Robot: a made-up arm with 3 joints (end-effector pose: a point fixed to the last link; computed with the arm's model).
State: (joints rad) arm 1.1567 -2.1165 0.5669
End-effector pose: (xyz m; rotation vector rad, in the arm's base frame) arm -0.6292 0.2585 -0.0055 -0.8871 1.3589 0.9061
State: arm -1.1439 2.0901 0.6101
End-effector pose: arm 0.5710 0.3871 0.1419 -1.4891 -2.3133 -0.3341
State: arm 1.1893 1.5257 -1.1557
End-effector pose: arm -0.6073 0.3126 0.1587 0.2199 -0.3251 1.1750
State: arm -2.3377 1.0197 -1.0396
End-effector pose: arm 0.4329 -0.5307 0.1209 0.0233 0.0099 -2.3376
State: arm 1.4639 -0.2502 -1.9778
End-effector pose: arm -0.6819 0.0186 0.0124 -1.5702 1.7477 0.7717
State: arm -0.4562 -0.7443 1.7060
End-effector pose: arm 0.3283 0.5963 0.1705 -0.2192 -0.9444 -0.4203
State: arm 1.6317 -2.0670 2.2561
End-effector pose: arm -0.6823 0.0177 0.1160 0.1542 -0.1451 1.6264
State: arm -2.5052 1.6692 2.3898
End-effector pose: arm 0.4584 -0.5068 0.0330 2.4625 0.8111 -1.2161
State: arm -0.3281 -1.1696 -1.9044
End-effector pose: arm 0.1160 0.6788 0.0662 0.5022 3.0336 -0.0170
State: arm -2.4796 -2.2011 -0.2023
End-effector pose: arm 0.4907 -0.4797 0.0166 2.5815 0.8871 -0.9986
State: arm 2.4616 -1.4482 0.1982
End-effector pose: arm -0.4428 -0.5165 -0.0006 -1.4862 0.5257 2.0599
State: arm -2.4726 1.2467 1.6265
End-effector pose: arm 0.5058 -0.4670 0.1257 -2.8613 -0.9945 -0.3863
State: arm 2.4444 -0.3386 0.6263
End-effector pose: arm -0.4966 -0.4711 0.1300 0.3510 -0.1276 2.4233
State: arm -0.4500 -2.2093 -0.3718
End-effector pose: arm 0.2022 0.6575 0.0285 0.5779 2.5250 -0.1663
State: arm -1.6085 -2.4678 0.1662
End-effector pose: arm 0.6828 0.0614 0.0139 1.7610 1.6958 -0.7864
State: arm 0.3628 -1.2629 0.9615
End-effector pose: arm -0.1721 0.6620 0.0680 -0.0547 0.2981 0.3600
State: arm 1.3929 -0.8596 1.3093
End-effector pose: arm -0.6576 0.1851 0.1376 0.3128 -0.3741 1.3677
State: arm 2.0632 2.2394 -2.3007
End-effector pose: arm -0.6299 -0.2643 0.1183 -0.0632 0.0378 2.0624
